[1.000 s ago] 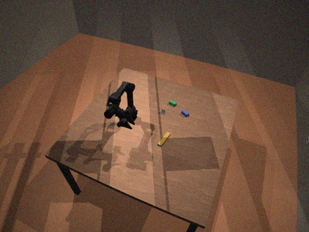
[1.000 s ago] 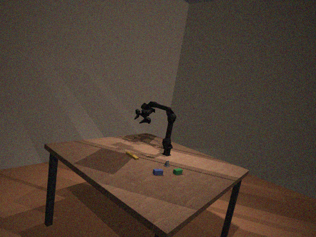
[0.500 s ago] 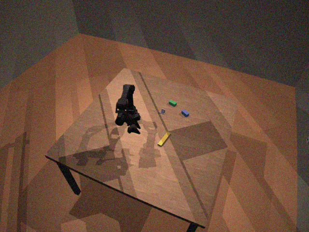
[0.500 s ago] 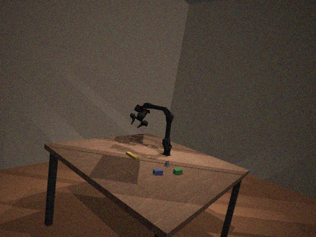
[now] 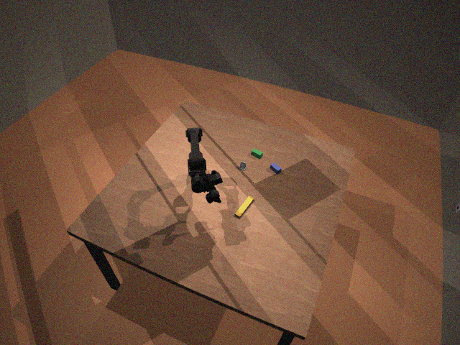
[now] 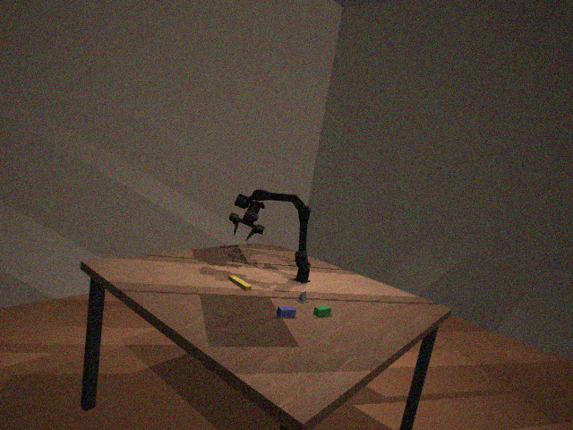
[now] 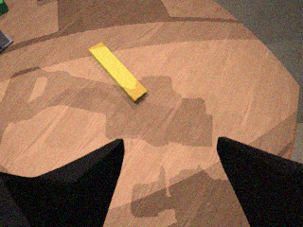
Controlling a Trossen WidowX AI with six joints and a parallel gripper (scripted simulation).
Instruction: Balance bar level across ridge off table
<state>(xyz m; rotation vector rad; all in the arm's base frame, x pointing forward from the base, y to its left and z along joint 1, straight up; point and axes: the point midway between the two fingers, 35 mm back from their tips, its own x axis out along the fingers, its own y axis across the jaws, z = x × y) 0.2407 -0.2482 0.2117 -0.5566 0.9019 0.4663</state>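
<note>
Now: the yellow bar 9 cm ahead of my gripper tip, 13 cm to the left of it and 18 cm below it. Also, from my gripper tip: blue block: 16 cm ahead, 48 cm to the left, 17 cm below; then green block: 1 cm ahead, 55 cm to the left, 17 cm below.
</note>
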